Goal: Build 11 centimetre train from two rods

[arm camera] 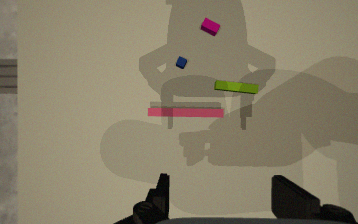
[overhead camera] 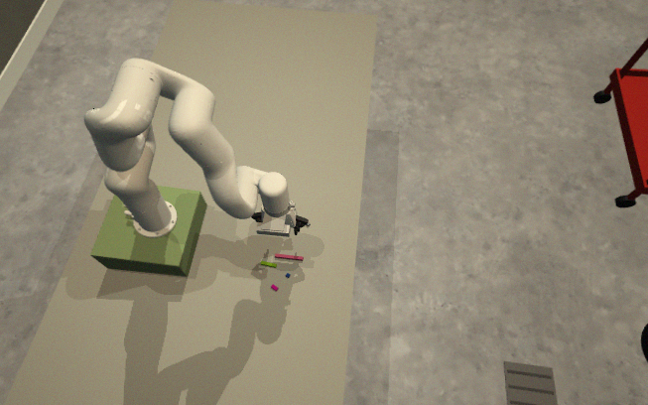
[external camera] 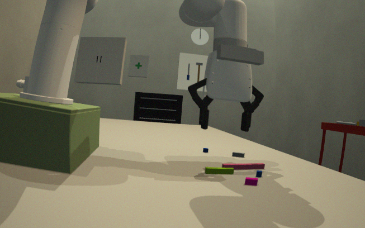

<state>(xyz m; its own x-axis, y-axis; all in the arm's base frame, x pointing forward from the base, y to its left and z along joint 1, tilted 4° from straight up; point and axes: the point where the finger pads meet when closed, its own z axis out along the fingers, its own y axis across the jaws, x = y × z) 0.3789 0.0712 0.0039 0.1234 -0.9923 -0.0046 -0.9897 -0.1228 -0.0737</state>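
Now: hand 170 mm to the left of the magenta rod, 70 mm above it and 20 mm short of it. From my hand the other things lie so: grey rod: 70 mm to the left, 70 mm below, 60 mm ahead; then pink rod: 70 mm below, 60 mm to the right, 40 mm ahead; then lime rod: 100 mm to the right, 70 mm below, 20 mm behind.
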